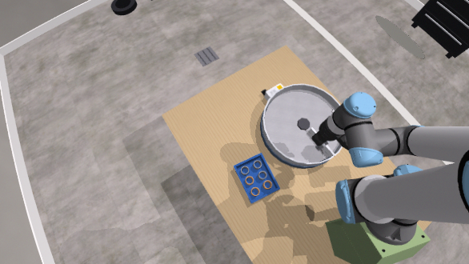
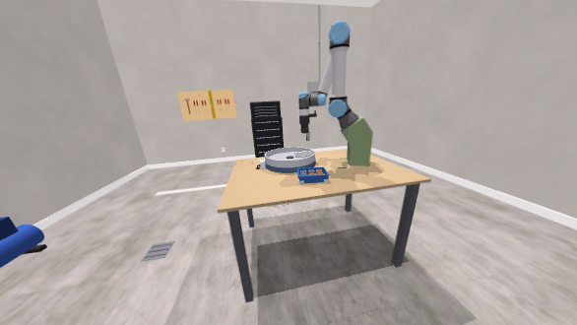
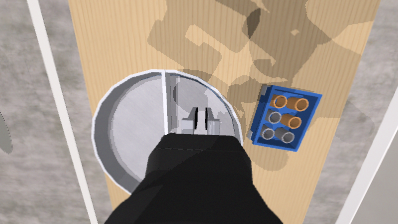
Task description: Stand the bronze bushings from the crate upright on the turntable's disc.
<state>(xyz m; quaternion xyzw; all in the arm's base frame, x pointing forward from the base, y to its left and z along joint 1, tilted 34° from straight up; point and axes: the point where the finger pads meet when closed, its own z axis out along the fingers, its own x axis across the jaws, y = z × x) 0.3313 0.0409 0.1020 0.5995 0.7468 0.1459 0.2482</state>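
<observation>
The blue crate lies 26 cm to the left of my hand, 20 cm below it and 1 cm ahead of it. The rest, counted from my hand: grey turntable disc: 17 cm below, 15 cm ahead, 7 cm to the right.
</observation>
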